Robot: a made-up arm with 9 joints. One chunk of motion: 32 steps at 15 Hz.
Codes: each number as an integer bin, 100 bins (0 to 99) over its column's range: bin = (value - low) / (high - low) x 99, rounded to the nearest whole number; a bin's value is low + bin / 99 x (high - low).
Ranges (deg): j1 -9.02..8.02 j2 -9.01..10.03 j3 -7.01..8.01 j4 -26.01..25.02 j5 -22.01..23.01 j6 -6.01..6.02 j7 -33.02..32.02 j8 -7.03..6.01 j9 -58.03..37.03
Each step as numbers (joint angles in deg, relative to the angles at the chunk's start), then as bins.
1 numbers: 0.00 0.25 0.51 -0.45 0.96 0.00 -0.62 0.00 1.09
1 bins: 52 48 50 50 51 49 49 53 62
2 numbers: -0.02 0.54 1.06 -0.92 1.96 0.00 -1.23 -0.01 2.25
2 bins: 52 50 53 49 53 49 48 53 63
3 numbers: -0.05 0.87 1.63 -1.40 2.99 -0.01 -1.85 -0.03 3.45
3 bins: 52 51 57 48 55 49 47 53 64
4 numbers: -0.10 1.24 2.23 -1.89 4.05 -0.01 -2.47 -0.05 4.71
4 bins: 52 53 61 47 57 49 47 53 65
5 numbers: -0.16 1.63 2.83 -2.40 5.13 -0.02 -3.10 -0.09 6.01
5 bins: 51 55 65 46 60 49 46 53 67
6 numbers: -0.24 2.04 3.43 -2.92 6.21 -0.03 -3.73 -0.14 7.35
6 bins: 51 57 69 45 62 49 45 52 68
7 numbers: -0.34 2.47 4.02 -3.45 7.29 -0.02 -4.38 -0.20 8.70
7 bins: 50 60 73 44 64 49 44 52 69
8 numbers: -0.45 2.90 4.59 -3.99 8.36 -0.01 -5.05 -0.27 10.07
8 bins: 50 62 76 43 67 49 43 51 71
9 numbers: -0.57 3.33 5.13 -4.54 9.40 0.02 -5.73 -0.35 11.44
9 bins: 49 64 80 42 69 50 42 51 72
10 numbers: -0.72 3.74 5.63 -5.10 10.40 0.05 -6.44 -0.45 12.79
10 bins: 48 66 83 41 71 50 40 50 74
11 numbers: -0.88 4.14 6.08 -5.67 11.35 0.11 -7.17 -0.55 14.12
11 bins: 47 68 86 39 73 50 39 49 75
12 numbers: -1.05 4.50 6.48 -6.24 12.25 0.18 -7.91 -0.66 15.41
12 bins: 46 70 89 38 75 51 38 48 76
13 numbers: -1.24 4.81 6.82 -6.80 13.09 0.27 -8.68 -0.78 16.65
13 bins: 45 72 91 37 77 52 37 47 78
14 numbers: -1.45 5.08 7.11 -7.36 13.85 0.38 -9.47 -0.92 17.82
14 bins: 44 73 93 36 79 53 36 46 79
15 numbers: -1.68 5.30 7.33 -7.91 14.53 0.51 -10.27 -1.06 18.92
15 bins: 43 74 95 35 80 54 35 45 80
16 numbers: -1.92 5.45 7.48 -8.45 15.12 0.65 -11.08 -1.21 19.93
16 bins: 41 75 96 34 82 55 33 44 81
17 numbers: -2.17 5.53 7.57 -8.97 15.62 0.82 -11.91 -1.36 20.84
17 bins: 40 76 96 33 83 56 32 43 82
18 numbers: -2.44 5.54 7.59 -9.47 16.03 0.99 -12.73 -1.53 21.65
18 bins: 38 76 96 32 84 58 31 42 83
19 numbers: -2.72 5.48 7.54 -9.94 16.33 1.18 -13.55 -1.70 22.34
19 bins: 37 75 96 31 84 59 30 40 84
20 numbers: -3.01 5.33 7.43 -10.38 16.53 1.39 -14.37 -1.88 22.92
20 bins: 35 75 95 30 85 61 28 39 84
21 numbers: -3.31 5.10 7.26 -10.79 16.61 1.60 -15.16 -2.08 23.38
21 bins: 33 73 94 30 85 63 27 38 85
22 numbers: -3.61 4.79 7.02 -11.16 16.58 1.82 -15.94 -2.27 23.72
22 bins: 31 72 92 29 85 64 26 36 85
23 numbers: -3.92 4.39 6.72 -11.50 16.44 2.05 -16.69 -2.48 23.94
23 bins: 30 70 90 28 85 66 25 35 85
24 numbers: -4.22 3.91 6.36 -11.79 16.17 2.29 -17.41 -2.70 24.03
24 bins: 28 67 88 28 84 68 24 33 85
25 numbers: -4.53 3.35 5.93 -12.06 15.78 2.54 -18.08 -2.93 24.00
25 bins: 26 64 85 27 83 70 23 31 85
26 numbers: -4.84 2.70 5.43 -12.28 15.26 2.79 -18.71 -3.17 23.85
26 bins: 24 61 82 27 82 72 22 29 85
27 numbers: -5.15 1.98 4.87 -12.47 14.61 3.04 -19.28 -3.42 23.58
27 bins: 22 57 78 26 81 74 21 27 85
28 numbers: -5.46 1.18 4.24 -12.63 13.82 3.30 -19.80 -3.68 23.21
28 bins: 21 53 74 26 79 77 20 25 85
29 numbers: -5.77 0.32 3.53 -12.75 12.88 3.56 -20.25 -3.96 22.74
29 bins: 19 49 69 26 77 79 19 23 84
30 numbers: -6.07 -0.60 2.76 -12.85 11.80 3.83 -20.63 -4.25 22.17
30 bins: 17 44 64 26 74 81 19 21 84
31 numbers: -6.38 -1.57 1.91 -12.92 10.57 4.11 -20.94 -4.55 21.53
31 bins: 15 39 59 25 72 83 18 19 83
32 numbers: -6.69 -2.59 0.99 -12.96 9.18 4.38 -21.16 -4.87 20.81
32 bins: 14 33 53 25 69 86 18 16 82
